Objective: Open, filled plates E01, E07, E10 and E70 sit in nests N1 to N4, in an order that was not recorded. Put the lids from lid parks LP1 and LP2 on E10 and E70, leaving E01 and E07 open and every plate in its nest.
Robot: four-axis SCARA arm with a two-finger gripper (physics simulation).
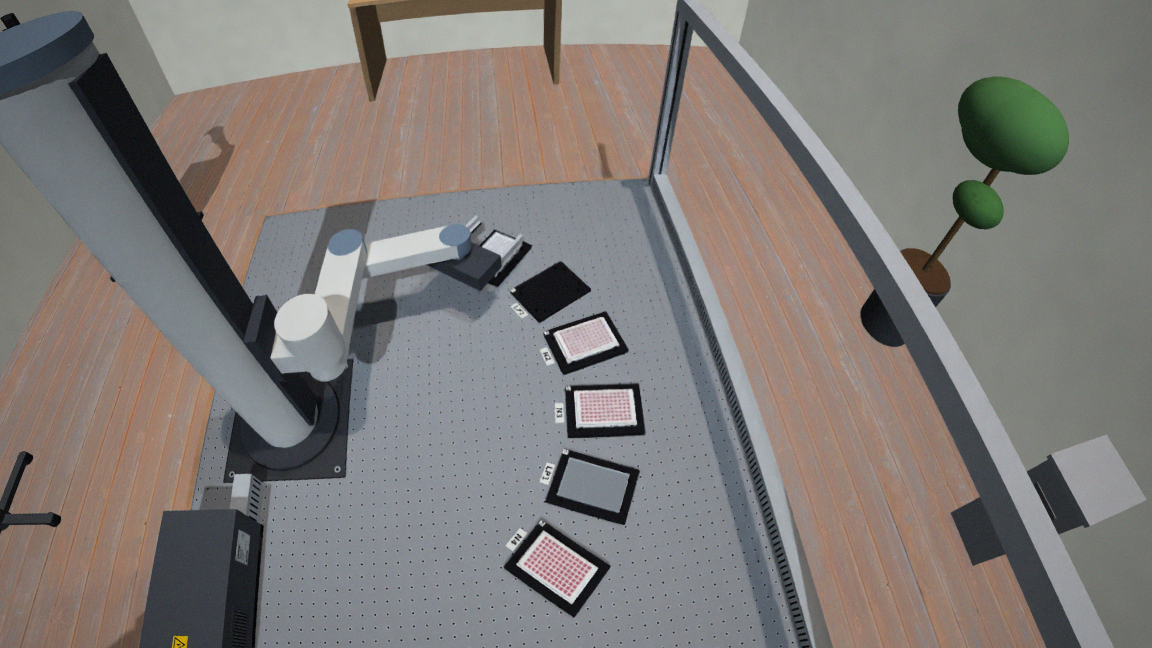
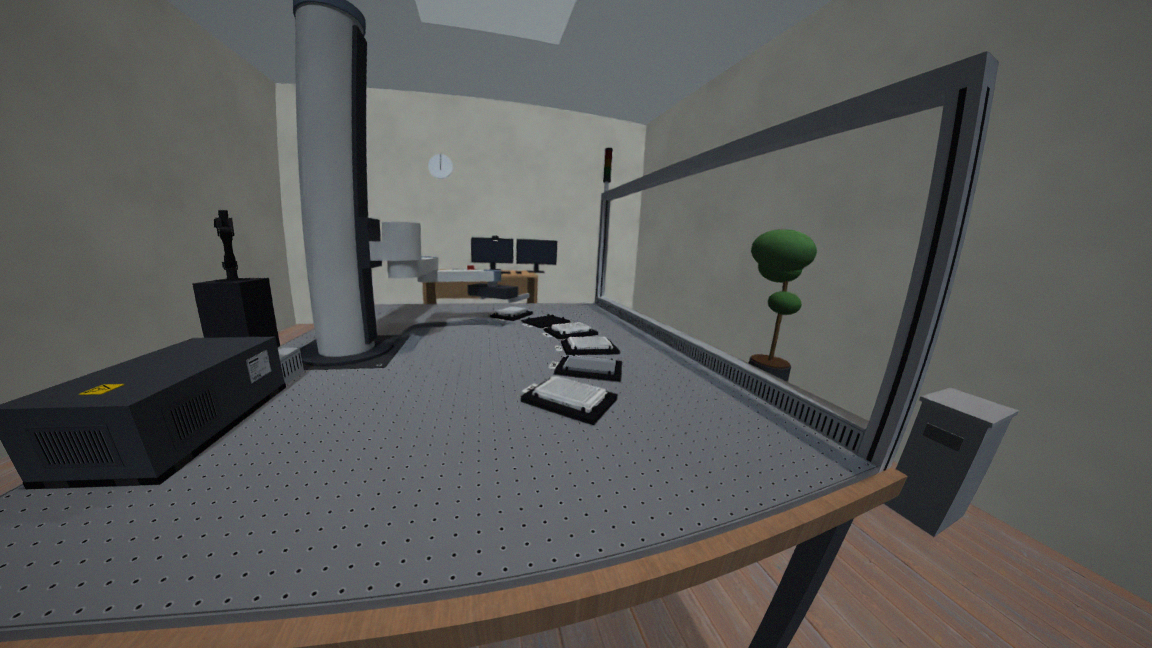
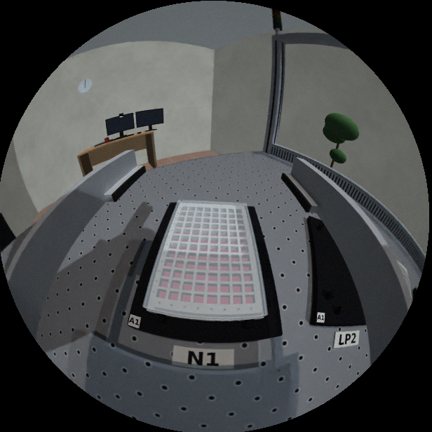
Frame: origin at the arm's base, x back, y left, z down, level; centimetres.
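Seen in the pictures: gripper, fingertip midpoint: [image 1: 499,227]; arm's base at its link origin: [image 1: 291,421] [image 2: 348,354].
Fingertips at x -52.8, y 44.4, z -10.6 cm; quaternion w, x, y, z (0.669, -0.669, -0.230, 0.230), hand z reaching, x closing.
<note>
Offsets run from my fingertips to a thing's top centre. Level surfaces: height alone.
My gripper [image 1: 493,239] [image 3: 213,157] is open and empty above nest N1 [image 3: 200,331], one finger on each side of the plate. The plate @(dy -1.9, dx +1.5, dz +6.5 cm) [image 1: 501,244] [image 3: 207,255] in N1 lies flat with a clear lid on it; its name is not readable. Lid park LP2 @(dy -15.0, dx -11.4, dz +7.4 cm) [image 1: 551,290] [image 2: 546,320] [image 3: 332,270] is a bare black holder. Lid park LP1 holds a clear lid @(dy -66.4, dx -13.5, dz +7.6 cm) [image 1: 594,483] [image 2: 590,365]. Open pink-filled plates sit in the others: the N2 plate @(dy -31.4, dx -17.6, dz +6.7 cm) [image 1: 586,337] [image 2: 571,328], the N3 plate @(dy -49.6, dx -18.7, dz +6.7 cm) [image 1: 605,407] [image 2: 588,343] and the N4 plate @(dy -82.0, dx -3.9, dz +6.7 cm) [image 1: 557,564] [image 2: 567,394]. Their names are unreadable.
The nests and lid parks stand in an arc on the perforated table @(dz +9.3 cm) [image 1: 435,451] [image 2: 451,483]. The arm's column [image 1: 161,241] [image 2: 330,177] and a dark control box [image 1: 201,572] [image 2: 145,402] stand on the left. A framed screen edge [image 1: 716,362] [image 2: 725,366] runs along the right.
</note>
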